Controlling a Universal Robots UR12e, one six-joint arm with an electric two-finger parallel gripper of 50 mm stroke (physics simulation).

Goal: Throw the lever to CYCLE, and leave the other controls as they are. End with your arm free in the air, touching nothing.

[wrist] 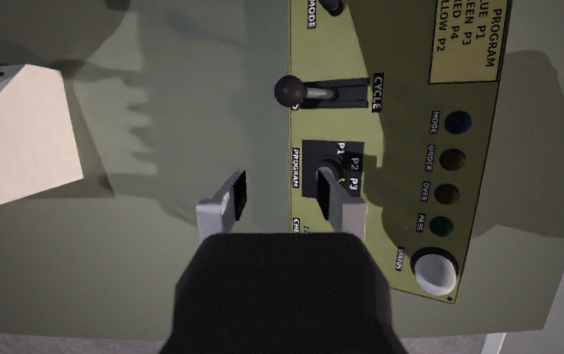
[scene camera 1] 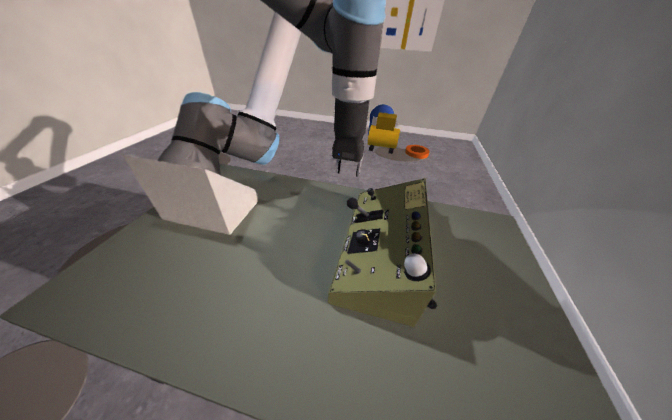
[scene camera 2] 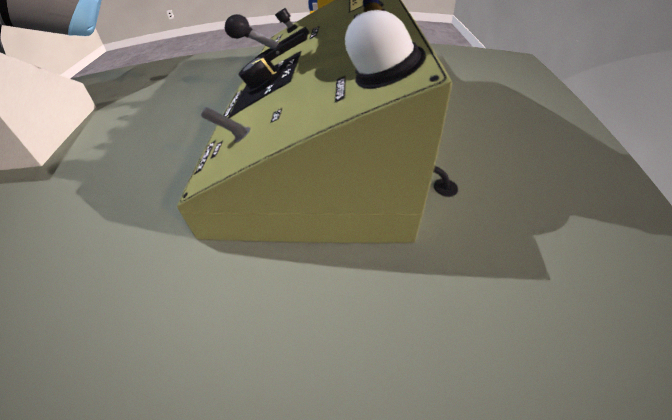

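Where they show: gripper, fingertip midpoint: (wrist: pixel 281 185) (scene camera 1: pixel 347 173); arm's base, link origin: (scene camera 1: pixel 190 171).
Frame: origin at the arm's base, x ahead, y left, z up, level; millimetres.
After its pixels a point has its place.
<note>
The lever, with a black ball knob (scene camera 1: pixel 352 203) {y 67, x 585, z -52 mm} (scene camera 2: pixel 237 26) {y 65, x 590, z -58 mm} (wrist: pixel 290 91) {y 81, x 582, z -43 mm}, leans to the near-edge end of its slot, away from the CYCLE label (wrist: pixel 378 92) {y 85, x 708, z -84 mm}. The ball partly hides the label at that end. My gripper (scene camera 1: pixel 348 173) {y 2, x 571, z 103 mm} (wrist: pixel 281 185) {y 2, x 571, z 103 mm} is open and empty, in the air above the green control box (scene camera 1: pixel 380 298) {y -225, x 726, z -107 mm} (scene camera 2: pixel 320 170) {y -225, x 743, z -103 mm} (wrist: pixel 330 55) {y 141, x 644, z -117 mm}. In the wrist view its right finger overlaps the PROGRAM dial (scene camera 1: pixel 362 237) {y -53, x 645, z -81 mm} (scene camera 2: pixel 257 73) {y -56, x 649, z -90 mm} (wrist: pixel 327 164) {y -18, x 640, z -83 mm}, and the ball lies ahead of the fingertips. The gripper does not show in scene camera 2.
The CHECK toggle (scene camera 1: pixel 353 266) {y -159, x 640, z -93 mm} (scene camera 2: pixel 225 122) {y -160, x 640, z -94 mm} and the MODE switch (scene camera 1: pixel 371 191) {y 195, x 636, z -75 mm} (scene camera 2: pixel 283 17) {y 192, x 636, z -84 mm} (wrist: pixel 331 6) {y 192, x 636, z -81 mm} flank the lever and dial. A white STATUS dome (scene camera 1: pixel 415 266) {y -184, x 785, z -1 mm} (scene camera 2: pixel 378 42) {y -189, x 788, z -8 mm} (wrist: pixel 435 274) {y -150, x 776, z 1 mm} stands at the box's corner. A pale block (scene camera 1: pixel 185 197) {y -75, x 20, z -58 mm} (scene camera 2: pixel 35 110) {y -5, x 148, z -120 mm} (wrist: pixel 40 135) {y 24, x 147, z -137 mm} is beside the arm base.
</note>
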